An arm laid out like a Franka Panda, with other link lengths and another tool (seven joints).
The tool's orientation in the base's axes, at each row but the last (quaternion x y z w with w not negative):
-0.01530, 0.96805, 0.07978, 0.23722
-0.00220, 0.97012, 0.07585, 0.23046
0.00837, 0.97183, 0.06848, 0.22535
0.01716, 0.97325, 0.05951, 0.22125
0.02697, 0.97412, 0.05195, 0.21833
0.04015, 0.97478, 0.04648, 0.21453
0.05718, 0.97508, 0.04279, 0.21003
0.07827, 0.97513, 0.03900, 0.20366
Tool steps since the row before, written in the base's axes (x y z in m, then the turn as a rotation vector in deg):
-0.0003, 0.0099, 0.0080, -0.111, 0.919, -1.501
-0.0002, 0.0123, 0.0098, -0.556, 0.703, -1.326
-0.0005, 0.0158, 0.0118, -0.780, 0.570, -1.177
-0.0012, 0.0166, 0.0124, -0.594, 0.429, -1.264
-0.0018, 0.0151, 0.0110, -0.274, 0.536, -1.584
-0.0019, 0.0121, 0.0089, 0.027, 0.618, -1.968
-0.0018, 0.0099, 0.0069, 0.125, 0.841, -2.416
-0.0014, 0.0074, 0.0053, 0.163, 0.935, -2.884
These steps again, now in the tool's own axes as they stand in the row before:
-0.0033, 0.0110, -0.0055, 0.799, 0.693, 1.411
-0.0038, 0.0136, -0.0069, 1.112, 0.523, 1.026
-0.0040, 0.0173, -0.0087, 1.242, 0.415, 0.778
-0.0032, 0.0180, -0.0098, 1.103, 0.265, 0.921
-0.0019, 0.0162, -0.0093, 0.957, 0.345, 1.355
-0.0008, 0.0129, -0.0080, 0.852, 0.403, 1.835
0.0001, 0.0104, -0.0064, 0.974, 0.584, 2.296
0.0004, 0.0077, -0.0051, 1.138, 0.632, 2.743

